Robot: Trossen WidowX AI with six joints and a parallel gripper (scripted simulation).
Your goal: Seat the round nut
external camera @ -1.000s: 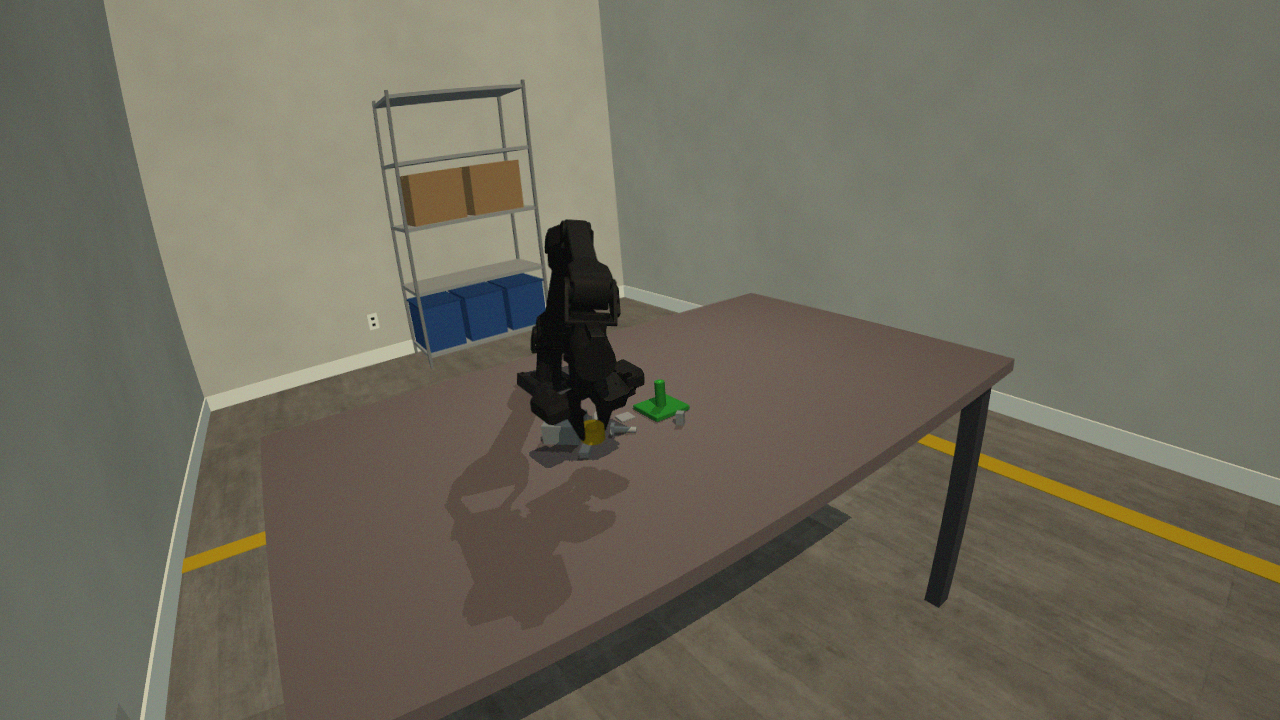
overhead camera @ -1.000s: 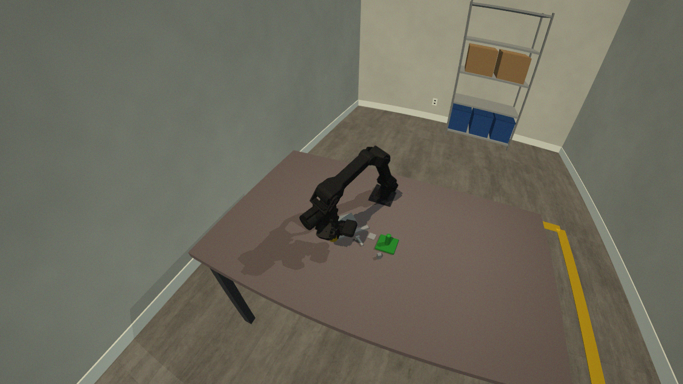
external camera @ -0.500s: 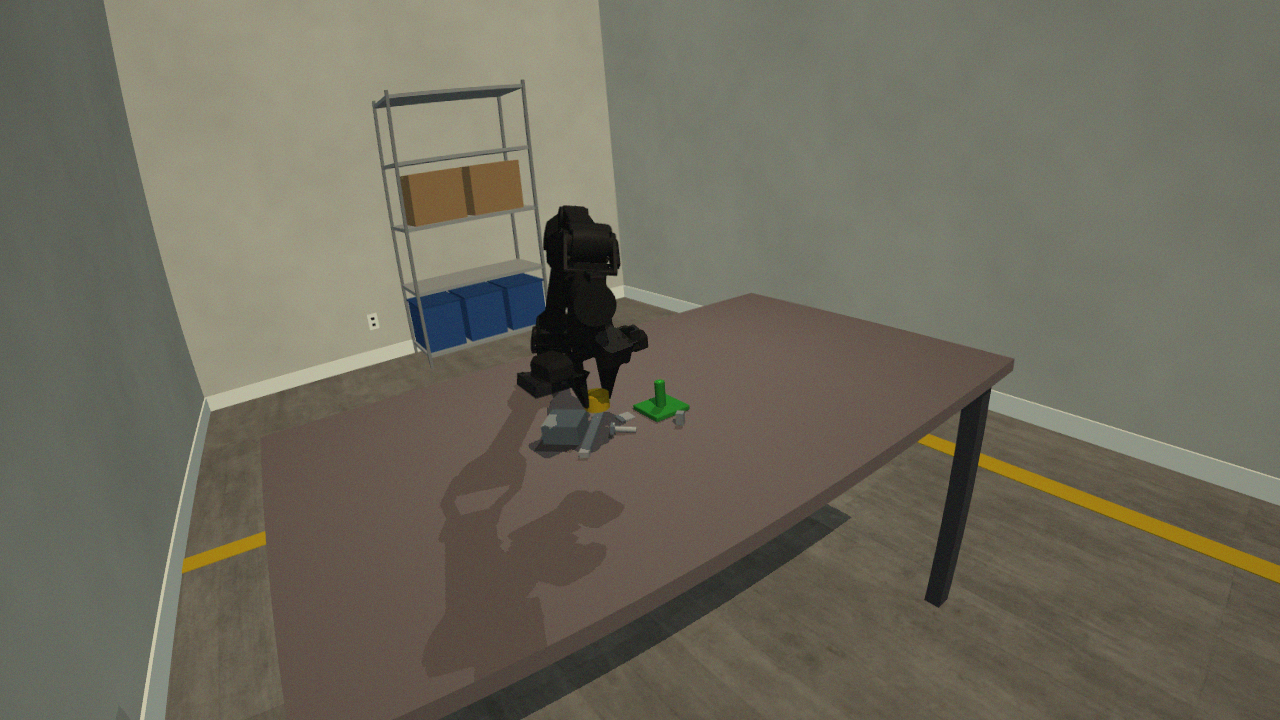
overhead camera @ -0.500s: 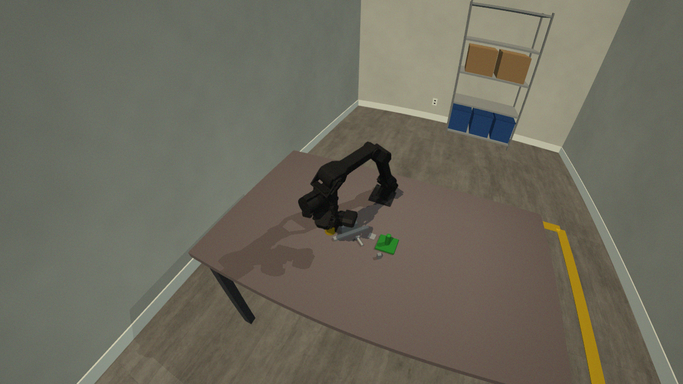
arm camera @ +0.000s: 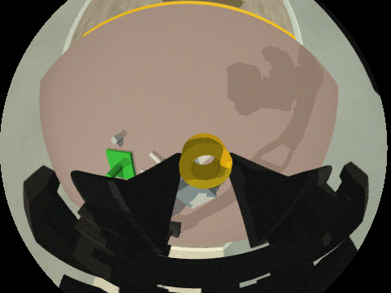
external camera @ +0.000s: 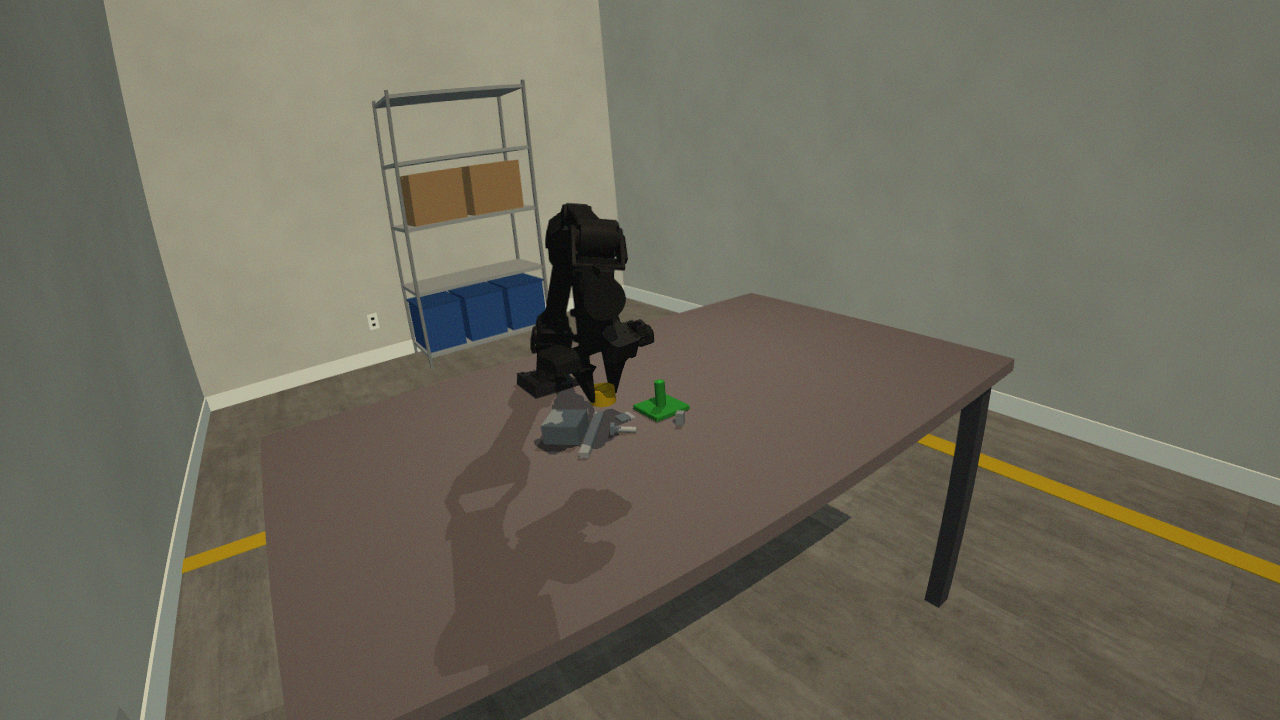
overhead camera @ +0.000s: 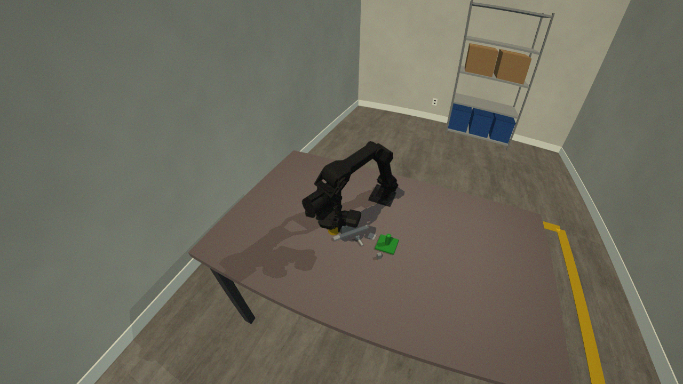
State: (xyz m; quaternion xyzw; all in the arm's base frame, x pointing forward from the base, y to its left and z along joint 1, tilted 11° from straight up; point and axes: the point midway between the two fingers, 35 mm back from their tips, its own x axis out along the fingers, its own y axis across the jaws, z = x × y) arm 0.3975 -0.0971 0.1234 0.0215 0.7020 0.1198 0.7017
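Now: hand 40 mm past the small grey cube, 180 mm to the right of it and 150 mm above it. Round my hand: grey bar (110 mm behind, 30 mm to the left, 150 mm below); then bolt (90 mm behind, 70 mm to the left, 150 mm below); then grey block (140 mm behind, 10 mm to the right, 140 mm below).
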